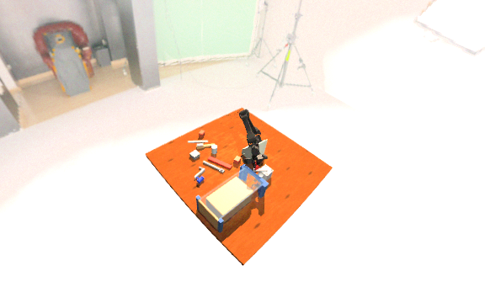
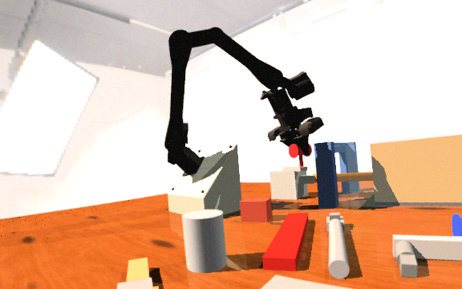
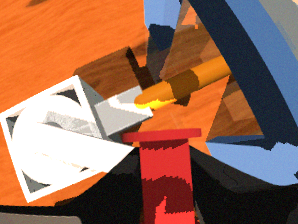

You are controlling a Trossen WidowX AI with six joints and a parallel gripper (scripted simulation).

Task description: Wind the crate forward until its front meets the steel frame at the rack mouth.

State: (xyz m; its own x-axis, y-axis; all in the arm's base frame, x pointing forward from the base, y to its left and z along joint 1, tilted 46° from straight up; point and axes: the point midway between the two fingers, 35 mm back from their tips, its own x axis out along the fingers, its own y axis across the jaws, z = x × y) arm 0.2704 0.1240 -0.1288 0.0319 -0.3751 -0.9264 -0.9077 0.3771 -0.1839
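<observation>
The frame lies 80 mm ahead of my gripper tip, 40 mm to the left of it and 30 mm below it. Round my gripper tip: winch: 100 mm below, 100 mm behind, 40 mm to the left; red knob: 20 mm to the right, 10 mm behind; clear-panelled cubby: 320 mm ahead, 30 mm to the left, 20 mm below.
</observation>
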